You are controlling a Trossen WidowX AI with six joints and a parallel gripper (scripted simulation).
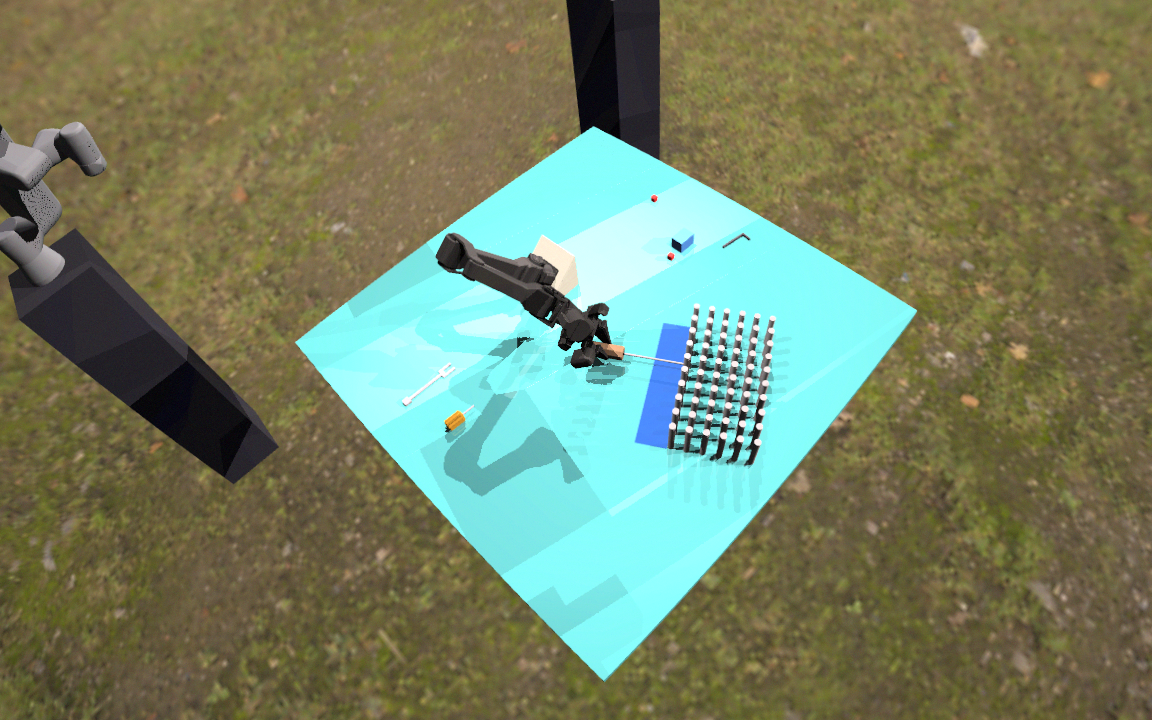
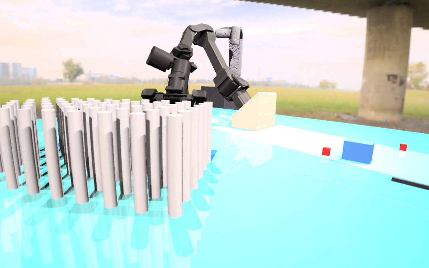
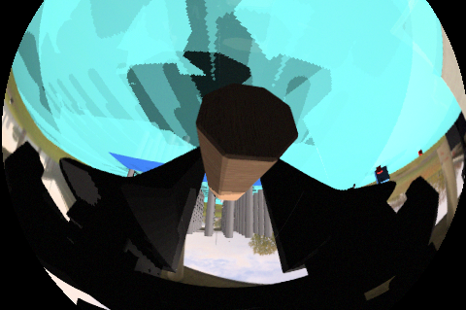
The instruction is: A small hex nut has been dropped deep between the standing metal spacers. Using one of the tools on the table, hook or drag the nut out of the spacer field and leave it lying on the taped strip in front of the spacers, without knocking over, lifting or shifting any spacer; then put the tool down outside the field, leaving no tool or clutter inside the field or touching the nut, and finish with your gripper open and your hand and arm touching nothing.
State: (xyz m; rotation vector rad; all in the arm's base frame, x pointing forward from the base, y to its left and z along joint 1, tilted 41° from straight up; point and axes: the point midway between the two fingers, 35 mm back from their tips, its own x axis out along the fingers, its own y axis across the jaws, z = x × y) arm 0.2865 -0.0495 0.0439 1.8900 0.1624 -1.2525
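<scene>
Right now my gripper tip is 16 cm short of the blue taped strip, 5 cm to the right of it and 3 cm above it. From my gripper tip the other things lie so: orange-handled screwdriver: 15 cm behind, 40 cm to the right, 1 cm below; wooden-handled hook tool: 9 cm ahead, 5 cm to the left; tiny grey hex nut: 27 cm ahead, 16 cm to the left, 3 cm below.
</scene>
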